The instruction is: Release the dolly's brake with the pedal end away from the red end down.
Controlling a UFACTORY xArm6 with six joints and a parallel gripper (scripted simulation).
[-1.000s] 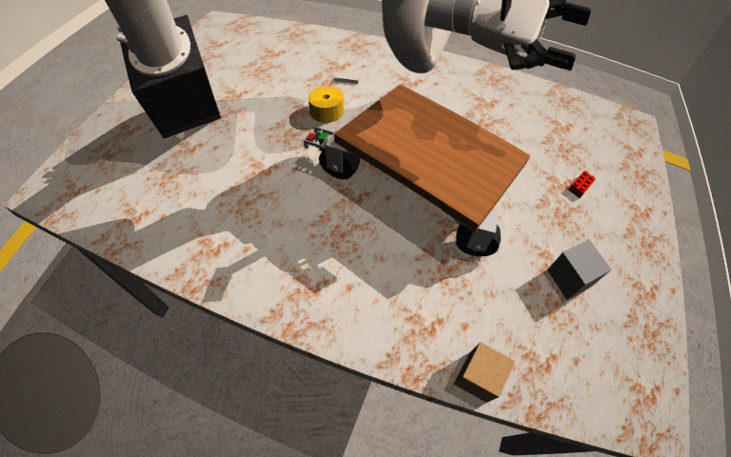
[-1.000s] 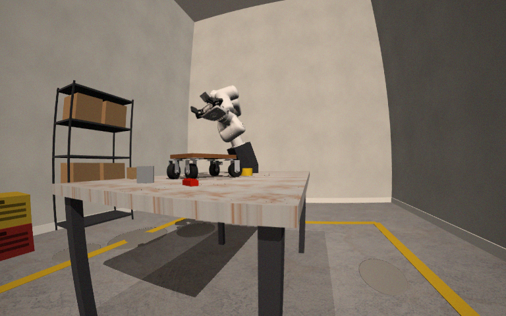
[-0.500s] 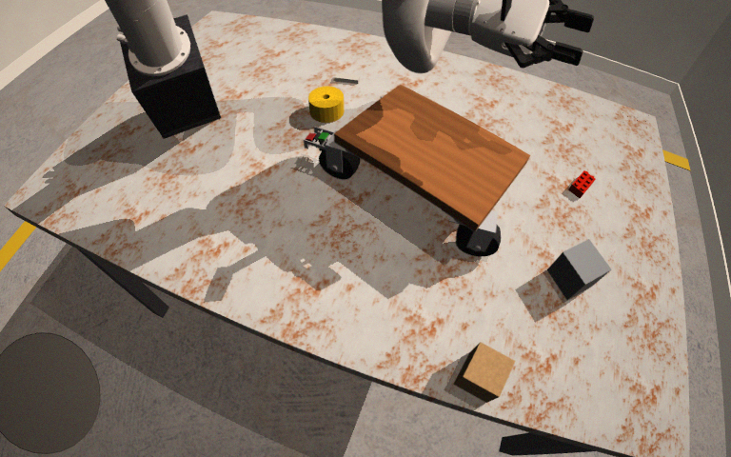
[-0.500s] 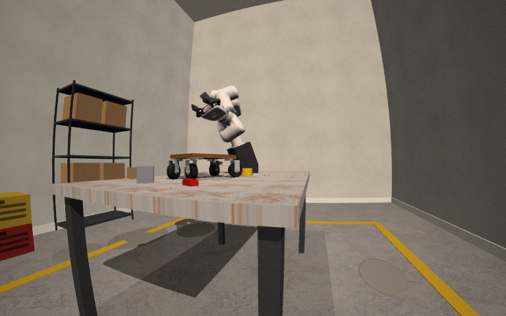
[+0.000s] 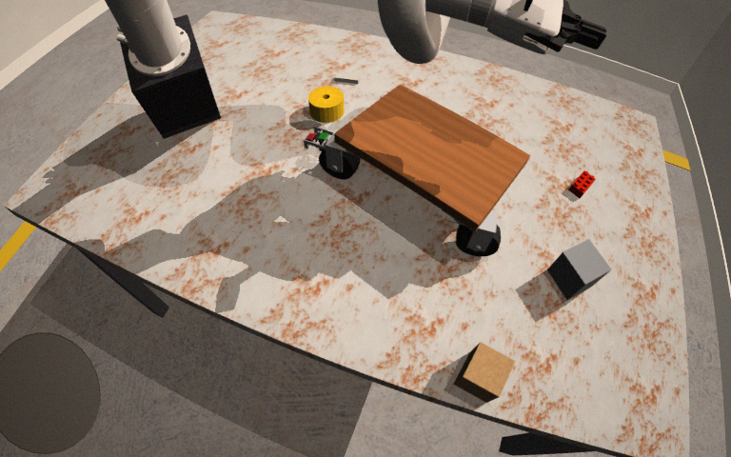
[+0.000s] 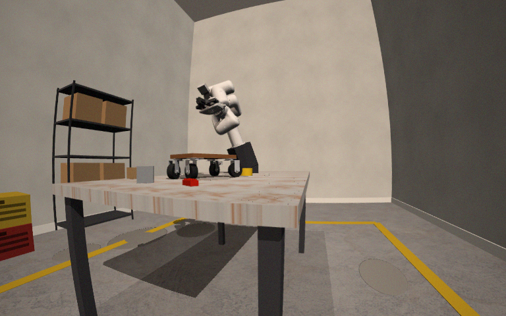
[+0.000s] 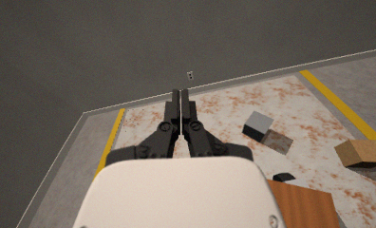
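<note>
My hand is 42 cm past the brake pedal, 27 cm above it and 6 cm to the left of it. Round my hand: grey cube 32 cm below, 21 cm to the right, 10 cm ahead; then tan cube 42 cm to the right, 32 cm below, 6 cm behind; then red brick 34 cm below, 15 cm ahead, 3 cm to the left.
</note>
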